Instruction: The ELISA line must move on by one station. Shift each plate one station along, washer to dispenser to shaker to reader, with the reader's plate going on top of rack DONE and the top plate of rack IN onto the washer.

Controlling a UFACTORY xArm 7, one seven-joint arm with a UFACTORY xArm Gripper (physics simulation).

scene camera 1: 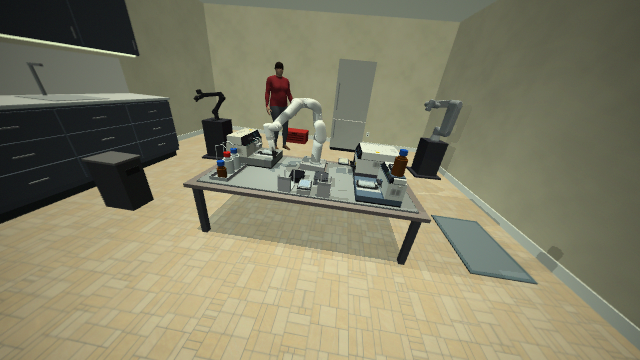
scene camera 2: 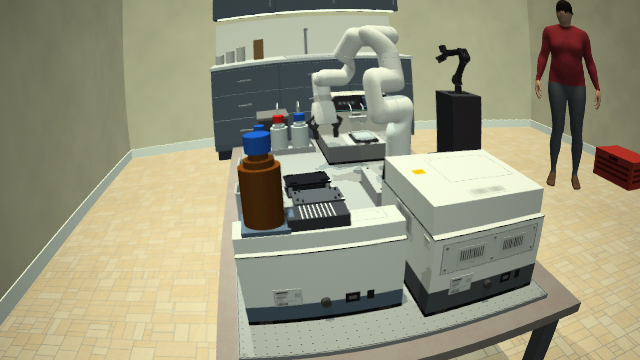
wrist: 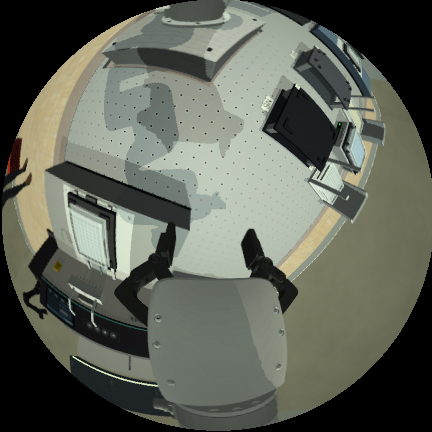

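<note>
My gripper is open and empty, beside the washer. A clear plate lies on the washer's carrier, to the gripper's left in the wrist view. The black rack has a label that seems to read IN. A dark grey rack stands beside it; I cannot read its label. A pale blue plate lies on the small device at the front. Another plate lies on the blue-based instrument. Plates inside the racks cannot be made out.
Bottles with red and blue caps stand beside the washer. An amber bottle stands on the blue-based instrument. A large white instrument stands behind it. Upright panels flank the small device.
</note>
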